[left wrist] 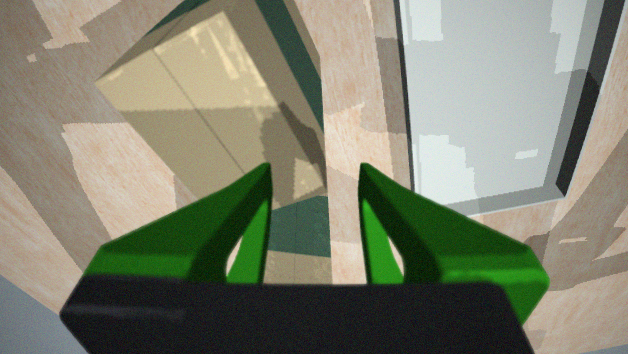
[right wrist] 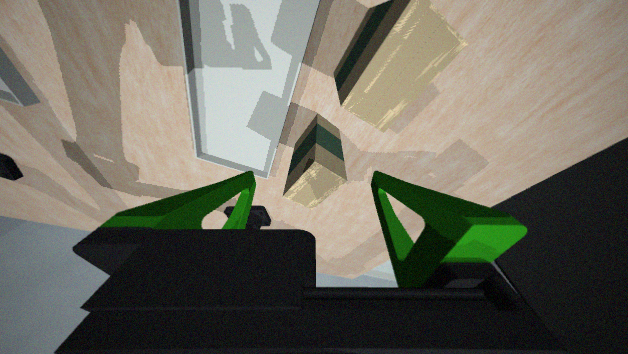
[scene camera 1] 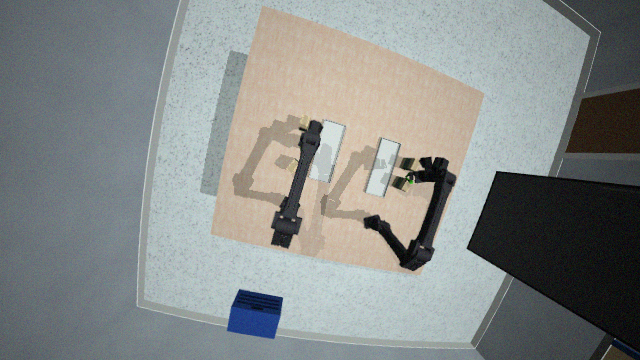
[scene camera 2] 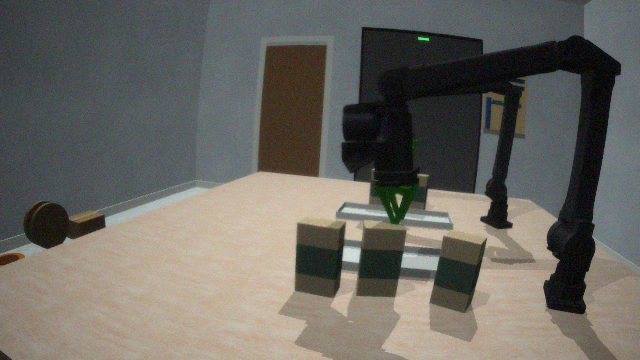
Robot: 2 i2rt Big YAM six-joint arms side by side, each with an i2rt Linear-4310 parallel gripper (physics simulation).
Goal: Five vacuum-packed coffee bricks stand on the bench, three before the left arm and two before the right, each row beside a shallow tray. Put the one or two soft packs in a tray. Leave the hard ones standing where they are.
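Frame: origin at the left arm's base, x ahead, y left, z up, level; metres.
Seen in the pictures: left gripper, fingertip midpoint: [left wrist: 315,176] [scene camera 2: 397,221]; right gripper, fingertip midpoint: [right wrist: 313,177] [scene camera 1: 412,176]; left arm's base, link origin: [scene camera 2: 562,299]; right arm's base, link origin: [right wrist: 249,214] [scene camera 1: 371,221] [scene camera 2: 495,223].
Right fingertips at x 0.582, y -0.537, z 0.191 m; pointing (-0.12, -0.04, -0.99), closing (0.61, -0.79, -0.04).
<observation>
Offsets run from my right fingertips to a thing's top centre. Level surfaces: height alone.
Three tan packs with green bands, left [scene camera 2: 320,255], middle [scene camera 2: 382,257] and right [scene camera 2: 457,270], stand by the left tray @[dx -0.138, dy +0.508, dz -0.169 m] [scene camera 1: 336,131] [left wrist: 490,100]. My left gripper [scene camera 2: 395,220] [left wrist: 315,176] is partly open, at the middle pack's top; nothing shows held, and I cannot tell whether it touches. In its wrist view a large pack top @[dx -0.174, dy +0.679, dz -0.051 m] [left wrist: 185,100] lies left of the fingers and another pack @[dx -0.328, dy +0.638, dz -0.110 m] [left wrist: 300,225] lower. My right gripper [right wrist: 313,177] [scene camera 1: 411,179] is open near the lower pack @[dx -0.055, dy -0.039, dz -0.051 m] [scene camera 1: 401,183] [right wrist: 315,185]; the second pack @[dx +0.085, dy -0.013, dz -0.051 m] [scene camera 1: 407,163] [right wrist: 400,65] stands beyond. Softness does not show.
The right tray @[dx -0.027, dy +0.113, dz -0.169 m] [scene camera 1: 379,186] [right wrist: 225,110] lies beside the two-pack row. In scene camera 1 the left arm [scene camera 1: 297,180] covers part of the three-pack row. A blue box [scene camera 1: 254,320] stands off the bench @[dz -0.191 m] [scene camera 1: 350,75].
</observation>
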